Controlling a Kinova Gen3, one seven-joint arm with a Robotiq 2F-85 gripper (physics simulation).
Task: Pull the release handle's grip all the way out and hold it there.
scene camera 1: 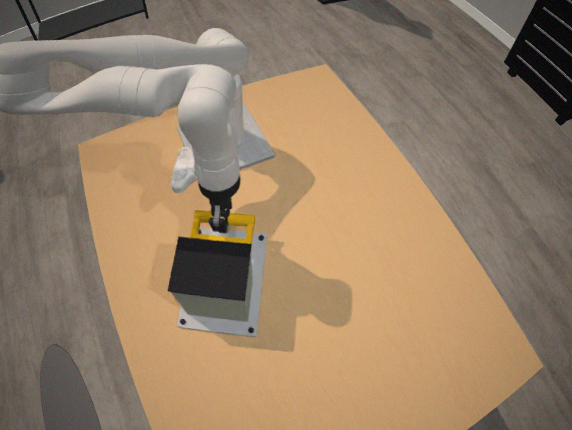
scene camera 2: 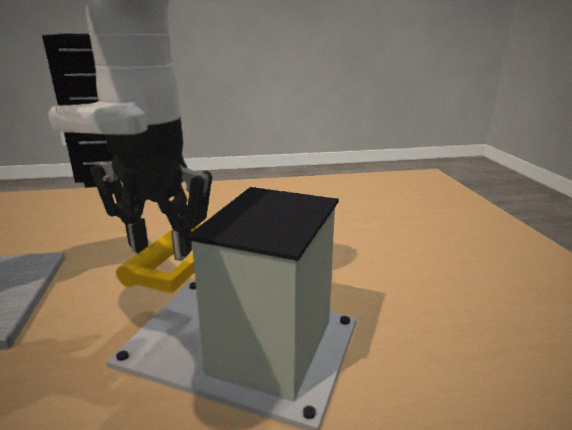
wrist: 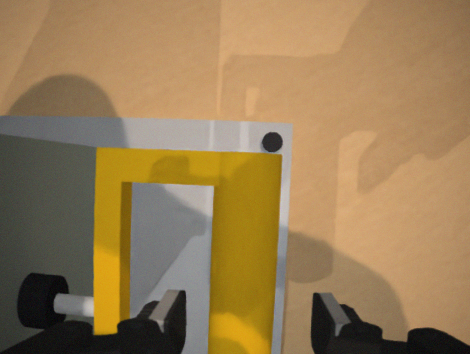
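Note:
The release handle's yellow grip [scene camera 1: 242, 219] [scene camera 2: 145, 258] [wrist: 245, 225] is a rectangular frame with a thick outer bar. It stands out from a grey-green box [scene camera 1: 212, 306] [scene camera 2: 250, 310] [wrist: 45, 215] with a black top. In the wrist view, a short pale rod [wrist: 74, 305] joins the frame to a black collar [wrist: 42, 300] on the box. My gripper [scene camera 1: 219, 229] [scene camera 2: 159, 248] [wrist: 248, 315] is partly open and empty, pointing down at the grip. In the wrist view one finger is over the frame's opening and the other is beyond the outer bar. Whether the fingertips reach bar height is unclear.
The box is on a light grey plate [scene camera 1: 258, 280] [scene camera 2: 155, 350] [wrist: 165, 132] with dark corner bolts, on an orange-tan table top [scene camera 1: 375, 225] [scene camera 2: 450, 300]. A grey slab [scene camera 1: 257, 145] [scene camera 2: 25, 285] lies behind the grip, by the arm. A black drawer cabinet [scene camera 1: 545, 55] [scene camera 2: 67, 85] stands farther off.

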